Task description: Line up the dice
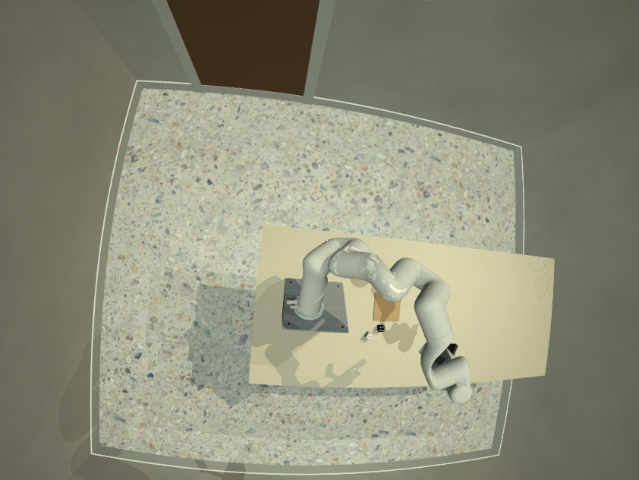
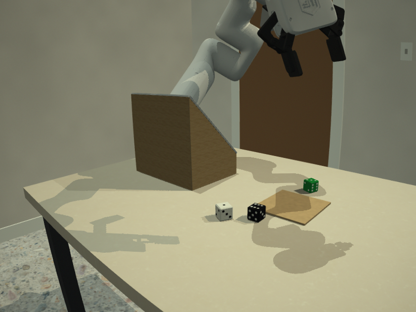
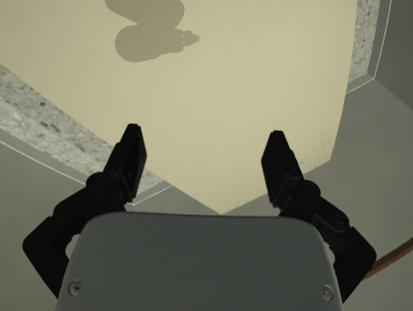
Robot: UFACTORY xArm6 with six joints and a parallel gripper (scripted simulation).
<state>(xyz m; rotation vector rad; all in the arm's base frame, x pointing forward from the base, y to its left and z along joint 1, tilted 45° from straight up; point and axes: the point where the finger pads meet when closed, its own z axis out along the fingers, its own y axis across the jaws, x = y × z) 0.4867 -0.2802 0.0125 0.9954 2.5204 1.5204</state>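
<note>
Now: the white die 310 mm below my hand, 190 mm behind it and 10 mm to the left of it. From my hand the other things lie so: black die 310 mm below, 130 mm behind, 40 mm to the left; then green die 310 mm below, 260 mm to the left, 90 mm behind; then brown mat 330 mm below, 150 mm to the left, 90 mm behind.
</note>
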